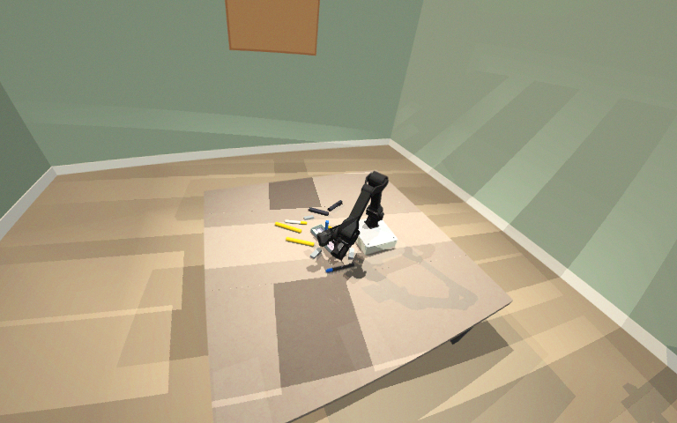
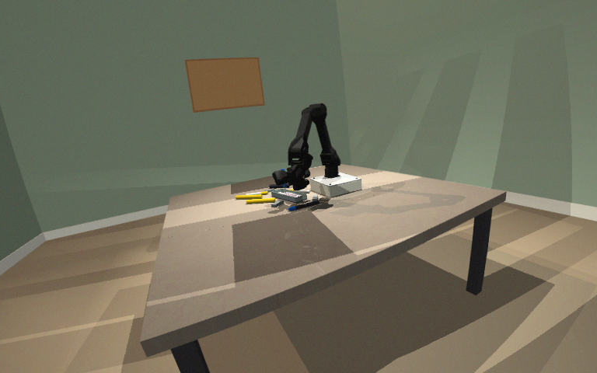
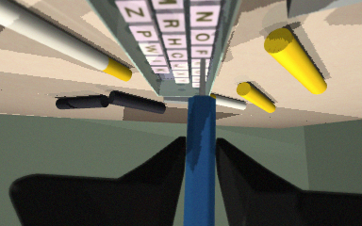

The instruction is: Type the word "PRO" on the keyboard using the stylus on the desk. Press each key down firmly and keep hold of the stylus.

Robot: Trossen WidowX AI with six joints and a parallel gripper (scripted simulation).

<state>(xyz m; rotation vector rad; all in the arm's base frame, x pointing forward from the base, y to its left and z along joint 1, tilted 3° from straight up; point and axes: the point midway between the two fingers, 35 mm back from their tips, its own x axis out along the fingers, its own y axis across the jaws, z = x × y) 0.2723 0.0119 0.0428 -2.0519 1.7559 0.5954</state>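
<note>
My gripper tip is 8 cm above the grey block, 7 cm short of it and 5 cm to the right of it. From my gripper tip the other things lie so: grey stylus tip: 5 cm below; blue stylus: 2 cm below; blue-capped dark pen: 17 cm to the left, 8 cm below, 3 cm ahead.
</note>
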